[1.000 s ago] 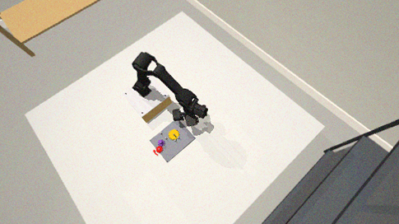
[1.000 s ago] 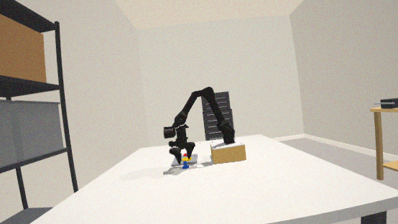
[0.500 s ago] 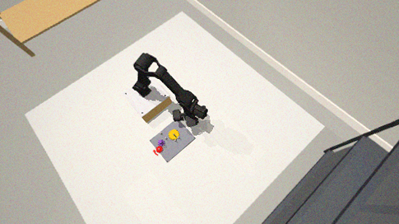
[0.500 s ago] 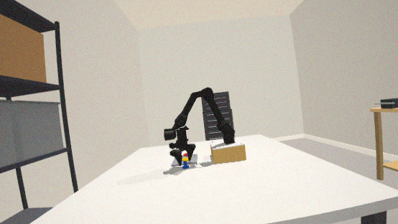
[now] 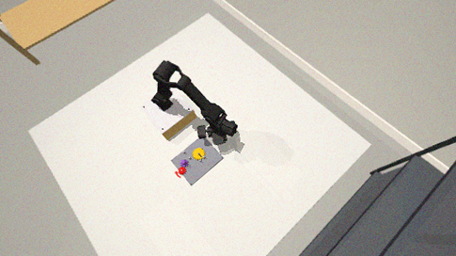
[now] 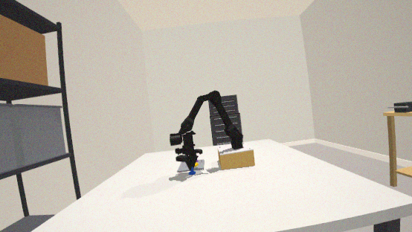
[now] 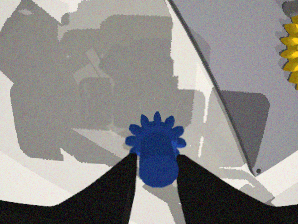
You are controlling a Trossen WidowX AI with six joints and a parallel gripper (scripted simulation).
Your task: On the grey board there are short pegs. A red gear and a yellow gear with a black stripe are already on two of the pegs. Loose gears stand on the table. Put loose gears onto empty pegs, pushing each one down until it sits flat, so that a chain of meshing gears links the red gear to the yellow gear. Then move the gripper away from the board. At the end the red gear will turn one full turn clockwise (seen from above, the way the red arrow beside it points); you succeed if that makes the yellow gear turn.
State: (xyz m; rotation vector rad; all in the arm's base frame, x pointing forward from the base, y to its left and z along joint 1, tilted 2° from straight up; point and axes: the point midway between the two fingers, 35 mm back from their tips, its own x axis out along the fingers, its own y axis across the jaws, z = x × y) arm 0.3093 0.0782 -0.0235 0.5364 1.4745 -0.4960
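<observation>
Now: gripper tip 30 mm past the purple gear and 220 mm to the left of it. From my gripper tip the other things lie so: red gear (10 mm behind, 250 mm to the right, 10 mm below); then blue gear (10 mm below); then yellow gear (10 mm behind, 140 mm to the right, 10 mm below).
</observation>
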